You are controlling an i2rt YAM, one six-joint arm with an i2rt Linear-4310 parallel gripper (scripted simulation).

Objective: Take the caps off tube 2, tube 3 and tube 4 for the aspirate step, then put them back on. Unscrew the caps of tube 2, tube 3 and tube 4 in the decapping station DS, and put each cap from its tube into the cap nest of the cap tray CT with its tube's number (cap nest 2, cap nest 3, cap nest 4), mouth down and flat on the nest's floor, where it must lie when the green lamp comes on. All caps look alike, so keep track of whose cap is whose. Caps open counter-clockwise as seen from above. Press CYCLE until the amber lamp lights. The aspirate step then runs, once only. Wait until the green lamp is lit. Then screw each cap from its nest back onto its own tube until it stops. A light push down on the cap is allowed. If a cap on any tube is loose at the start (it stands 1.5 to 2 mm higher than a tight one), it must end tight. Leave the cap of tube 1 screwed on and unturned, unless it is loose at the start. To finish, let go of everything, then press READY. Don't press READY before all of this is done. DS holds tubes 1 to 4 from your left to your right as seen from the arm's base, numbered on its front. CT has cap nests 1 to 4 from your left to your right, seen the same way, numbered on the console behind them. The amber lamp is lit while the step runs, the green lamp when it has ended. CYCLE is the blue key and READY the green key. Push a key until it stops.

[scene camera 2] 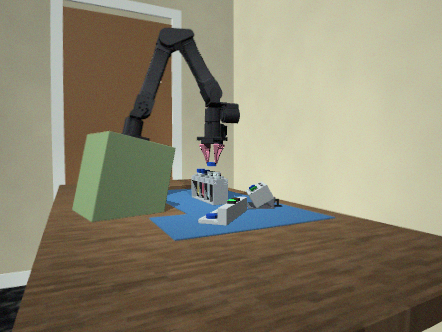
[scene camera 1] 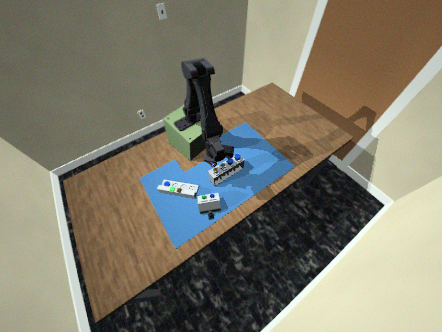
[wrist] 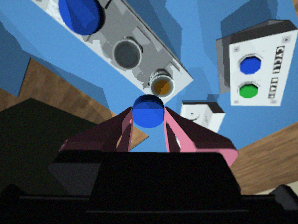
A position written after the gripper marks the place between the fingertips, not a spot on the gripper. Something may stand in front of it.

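The wrist view shows the gripper (wrist: 148, 111), together with a blue cap (wrist: 148, 111) and a blue mat (wrist: 192, 38). Scene camera 1 shows the blue mat (scene camera 1: 263, 164) as well.
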